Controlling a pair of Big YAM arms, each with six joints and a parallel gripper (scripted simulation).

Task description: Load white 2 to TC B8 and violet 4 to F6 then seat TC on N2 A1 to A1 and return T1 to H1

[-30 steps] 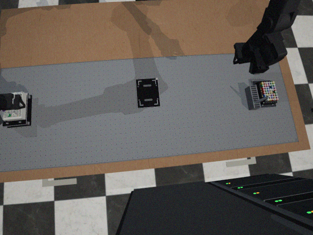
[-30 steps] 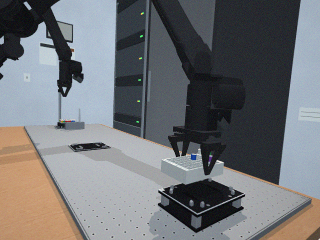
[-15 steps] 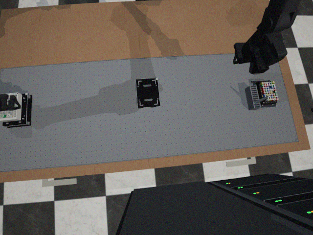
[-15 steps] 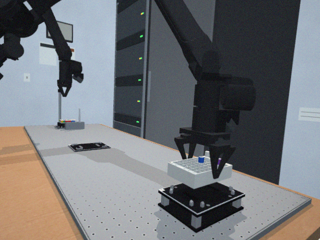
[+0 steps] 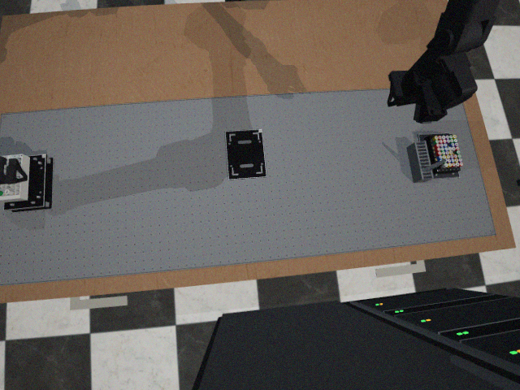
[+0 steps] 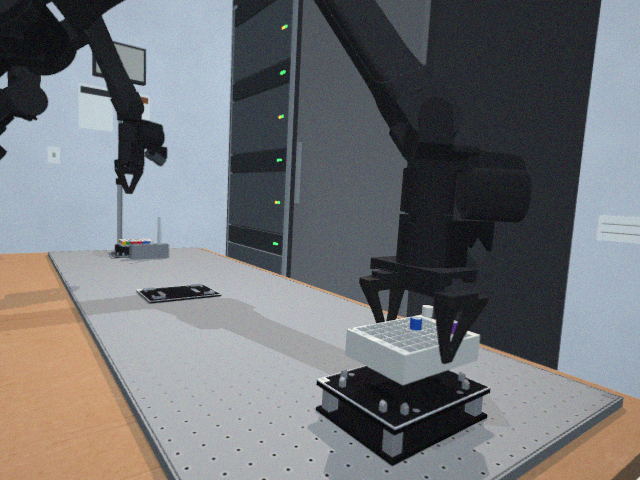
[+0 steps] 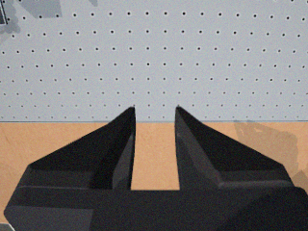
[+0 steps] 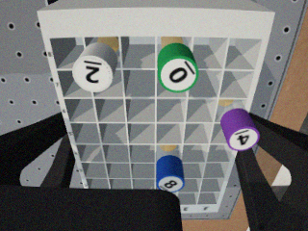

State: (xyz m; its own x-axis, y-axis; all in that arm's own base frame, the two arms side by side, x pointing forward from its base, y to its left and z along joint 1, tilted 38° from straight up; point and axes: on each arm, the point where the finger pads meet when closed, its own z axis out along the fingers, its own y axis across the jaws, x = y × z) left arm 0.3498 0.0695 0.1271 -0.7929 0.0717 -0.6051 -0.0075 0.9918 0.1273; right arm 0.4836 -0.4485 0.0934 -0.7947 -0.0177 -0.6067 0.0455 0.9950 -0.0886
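The raised nest N2 is 5 cm below my right hand and 1 cm to the left of it. The rest, counted from my right hand: grey holder H1: 124 cm to the left, 7 cm below, 1 cm ahead; tube carrier TC: right at my right hand.
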